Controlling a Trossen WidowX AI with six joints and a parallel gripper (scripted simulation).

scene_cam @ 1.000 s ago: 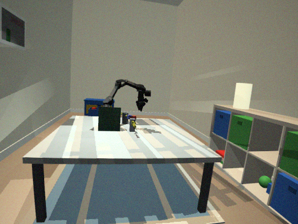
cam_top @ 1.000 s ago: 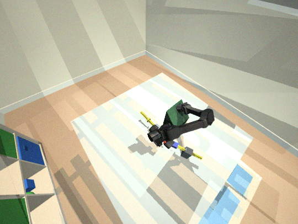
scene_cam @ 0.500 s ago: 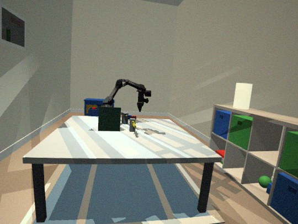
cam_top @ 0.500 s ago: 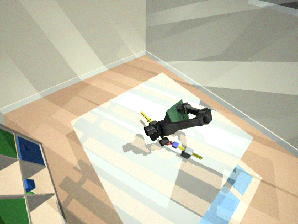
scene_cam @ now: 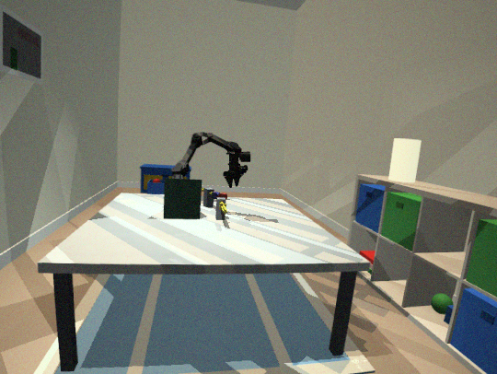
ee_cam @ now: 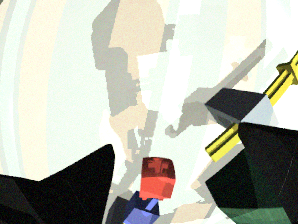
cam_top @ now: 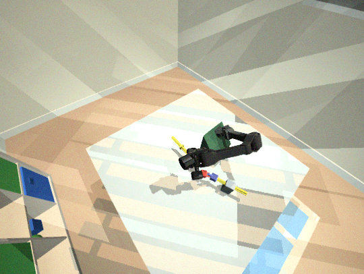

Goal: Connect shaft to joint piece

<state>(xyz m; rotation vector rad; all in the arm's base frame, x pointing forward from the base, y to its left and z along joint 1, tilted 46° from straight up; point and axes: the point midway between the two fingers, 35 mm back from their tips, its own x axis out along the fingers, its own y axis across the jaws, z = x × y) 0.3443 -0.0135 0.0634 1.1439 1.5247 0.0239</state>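
My gripper tip is 50 mm past the red joint piece, 70 mm to the right of it and 80 mm above it.
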